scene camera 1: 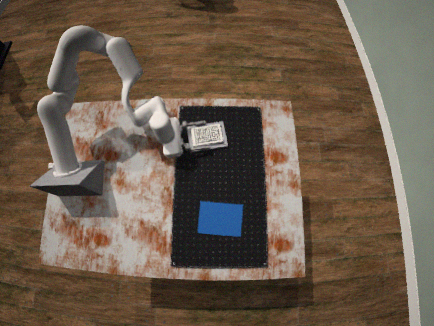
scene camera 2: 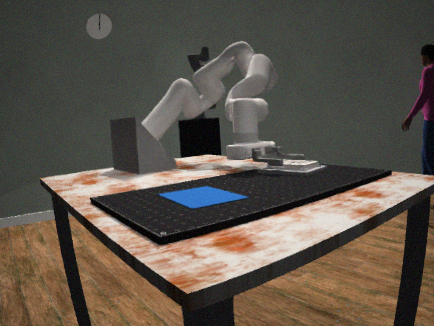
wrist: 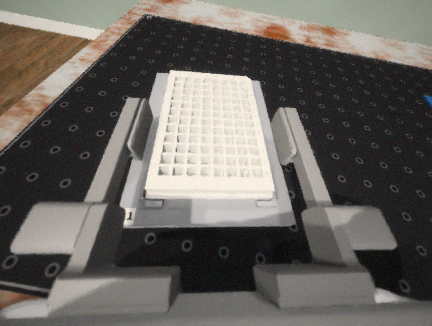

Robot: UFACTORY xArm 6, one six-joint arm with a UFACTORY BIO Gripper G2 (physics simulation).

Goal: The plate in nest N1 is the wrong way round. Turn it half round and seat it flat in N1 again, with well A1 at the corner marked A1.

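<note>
The white well plate lies in the grey nest. It looks flat; whether it is fully seated cannot be told. A small label, partly hidden, with a "1" showing, is at the nest's near left corner in the wrist view. The well lettering is too small to read. My gripper is open, its fingers low along the plate's two long sides, with a gap between each pad and the plate.
The nest stands on a black perforated board on the rust-stained white table. A flat blue rectangle lies on the same board, apart from the nest. A person stands beyond the table.
</note>
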